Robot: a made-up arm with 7 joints. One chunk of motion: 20 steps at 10 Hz.
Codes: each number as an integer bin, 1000 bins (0 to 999) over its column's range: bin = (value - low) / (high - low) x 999, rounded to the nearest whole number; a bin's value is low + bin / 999 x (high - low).
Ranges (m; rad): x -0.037..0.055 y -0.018..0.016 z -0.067..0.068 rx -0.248..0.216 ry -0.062..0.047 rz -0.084..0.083
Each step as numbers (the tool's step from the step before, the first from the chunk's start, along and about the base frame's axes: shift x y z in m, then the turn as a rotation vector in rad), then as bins.
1 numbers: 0.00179 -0.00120 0.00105 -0.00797 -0.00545 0.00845
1 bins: 421 494 504 517 518 553
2 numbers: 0.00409 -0.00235 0.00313 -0.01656 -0.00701 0.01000
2 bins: 446 460 519 498 504 562
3 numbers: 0.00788 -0.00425 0.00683 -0.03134 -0.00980 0.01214
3 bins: 487 404 546 466 478 575
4 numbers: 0.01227 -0.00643 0.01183 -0.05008 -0.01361 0.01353
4 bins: 535 340 583 426 444 583
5 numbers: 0.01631 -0.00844 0.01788 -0.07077 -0.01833 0.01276
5 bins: 579 281 628 382 400 579
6 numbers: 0.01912 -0.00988 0.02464 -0.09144 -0.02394 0.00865
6 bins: 609 239 678 337 349 554
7 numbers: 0.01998 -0.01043 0.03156 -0.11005 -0.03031 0.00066
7 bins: 619 222 729 297 290 506
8 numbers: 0.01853 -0.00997 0.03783 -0.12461 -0.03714 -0.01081
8 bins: 603 236 776 266 228 438
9 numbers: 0.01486 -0.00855 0.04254 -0.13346 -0.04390 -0.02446
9 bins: 563 278 811 247 166 356
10 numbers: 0.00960 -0.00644 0.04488 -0.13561 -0.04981 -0.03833
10 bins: 506 340 828 242 112 273
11 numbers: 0.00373 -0.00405 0.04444 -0.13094 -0.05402 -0.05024
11 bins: 442 410 825 252 73 202
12 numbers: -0.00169 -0.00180 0.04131 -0.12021 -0.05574 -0.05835
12 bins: 383 476 801 275 57 153
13 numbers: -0.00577 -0.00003 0.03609 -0.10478 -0.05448 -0.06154
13 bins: 339 528 763 308 69 134
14 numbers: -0.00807 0.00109 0.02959 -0.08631 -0.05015 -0.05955
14 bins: 314 561 715 348 109 146
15 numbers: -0.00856 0.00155 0.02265 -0.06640 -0.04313 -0.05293
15 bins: 309 574 663 391 173 186
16 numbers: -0.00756 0.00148 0.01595 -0.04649 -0.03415 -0.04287
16 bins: 320 572 614 434 255 246
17 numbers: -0.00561 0.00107 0.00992 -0.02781 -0.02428 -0.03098
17 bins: 341 560 569 474 346 317
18 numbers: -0.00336 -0.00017 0.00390 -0.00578 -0.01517 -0.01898
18 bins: 365 524 525 522 429 389
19 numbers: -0.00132 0.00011 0.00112 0.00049 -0.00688 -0.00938
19 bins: 387 532 504 535 505 446
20 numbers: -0.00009 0.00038 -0.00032 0.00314 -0.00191 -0.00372
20 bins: 401 540 493 541 551 480
